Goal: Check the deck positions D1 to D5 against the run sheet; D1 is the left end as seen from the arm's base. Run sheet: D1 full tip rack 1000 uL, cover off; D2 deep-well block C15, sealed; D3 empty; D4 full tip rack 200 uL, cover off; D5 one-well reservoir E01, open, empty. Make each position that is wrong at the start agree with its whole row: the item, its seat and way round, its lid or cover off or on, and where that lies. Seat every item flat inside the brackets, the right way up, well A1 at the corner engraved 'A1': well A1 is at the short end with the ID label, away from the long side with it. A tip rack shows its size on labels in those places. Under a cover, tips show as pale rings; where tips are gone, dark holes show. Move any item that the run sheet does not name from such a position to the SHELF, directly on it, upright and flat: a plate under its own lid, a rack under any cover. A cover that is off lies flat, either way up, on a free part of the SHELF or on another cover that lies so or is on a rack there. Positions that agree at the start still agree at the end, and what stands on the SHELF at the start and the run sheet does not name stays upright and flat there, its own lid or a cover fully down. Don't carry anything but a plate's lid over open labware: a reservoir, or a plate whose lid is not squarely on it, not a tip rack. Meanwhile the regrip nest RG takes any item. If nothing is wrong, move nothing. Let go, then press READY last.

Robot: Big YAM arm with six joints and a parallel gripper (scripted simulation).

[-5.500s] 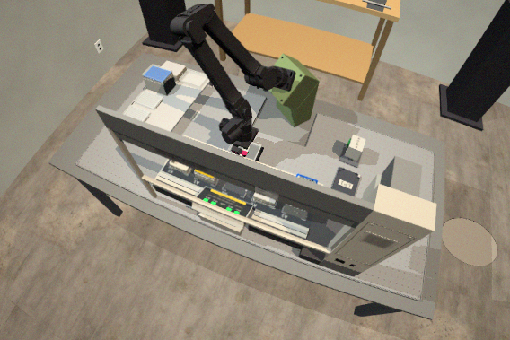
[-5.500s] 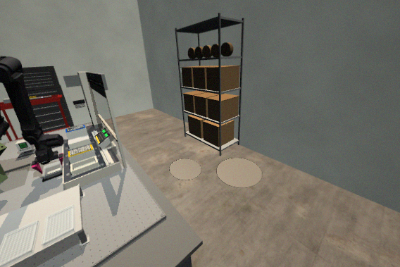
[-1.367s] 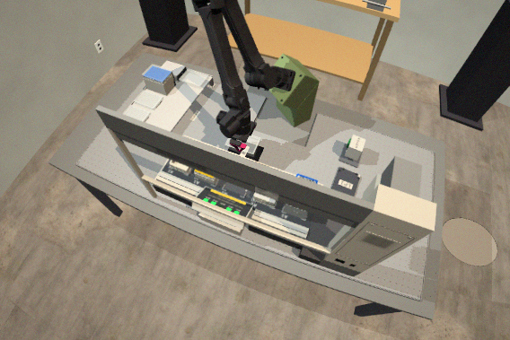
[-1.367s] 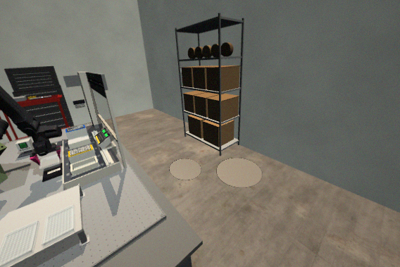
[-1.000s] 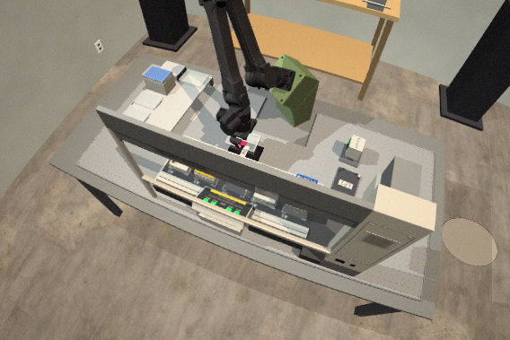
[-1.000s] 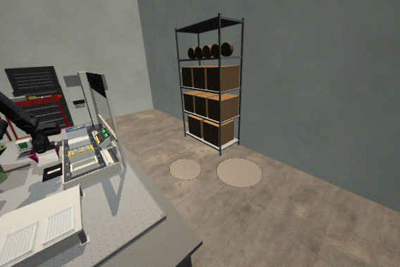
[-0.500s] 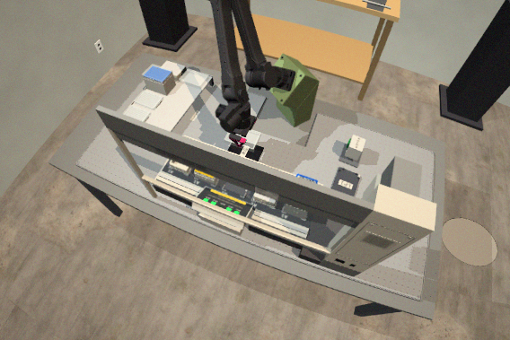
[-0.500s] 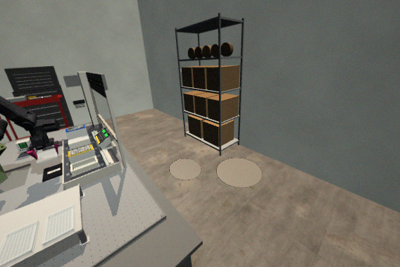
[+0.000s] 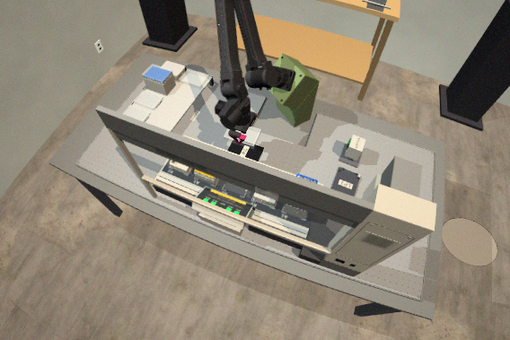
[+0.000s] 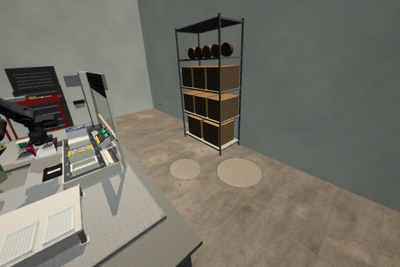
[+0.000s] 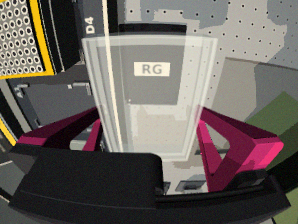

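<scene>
My gripper is now 13 cm above the black regrip nest. From my hand the other things lie so: yellow-labelled tip rack: 16 cm ahead, 7 cm to the right, 4 cm below; then one-well reservoir: 15 cm ahead, 20 cm to the right, 7 cm below; then clear tip-rack cover: right at my hand.
</scene>
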